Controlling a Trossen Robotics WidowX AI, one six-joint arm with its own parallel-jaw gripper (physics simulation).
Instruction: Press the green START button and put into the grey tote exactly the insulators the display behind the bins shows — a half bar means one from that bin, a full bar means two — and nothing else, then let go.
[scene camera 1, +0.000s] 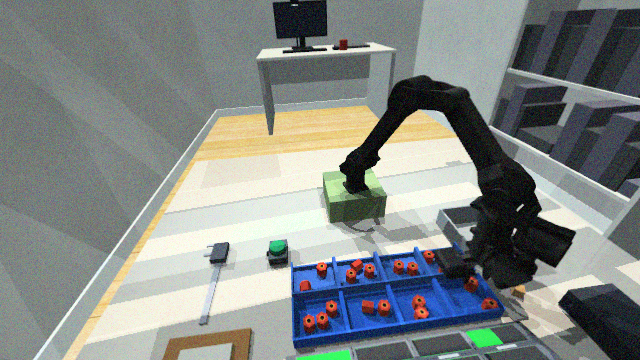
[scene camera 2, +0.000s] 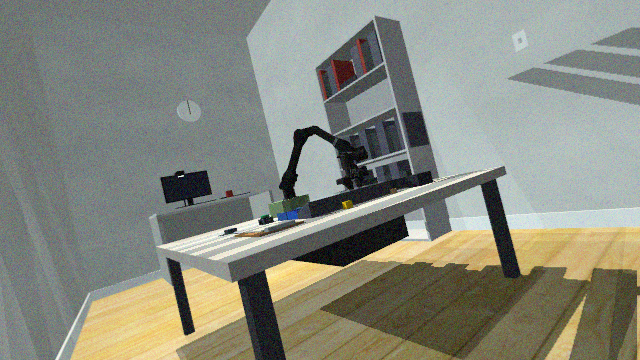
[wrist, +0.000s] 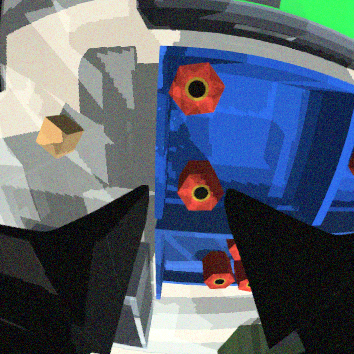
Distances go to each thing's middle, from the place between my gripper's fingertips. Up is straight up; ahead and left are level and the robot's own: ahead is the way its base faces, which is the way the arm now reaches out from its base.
Now: hand 220 mm to the left of the display strip (scene camera 2: 319, 207) and 100 mm short of it. The rest, counted from my hand: grey hand tool (scene camera 1: 219, 253) (590 mm to the right, 240 mm behind, 20 mm below).
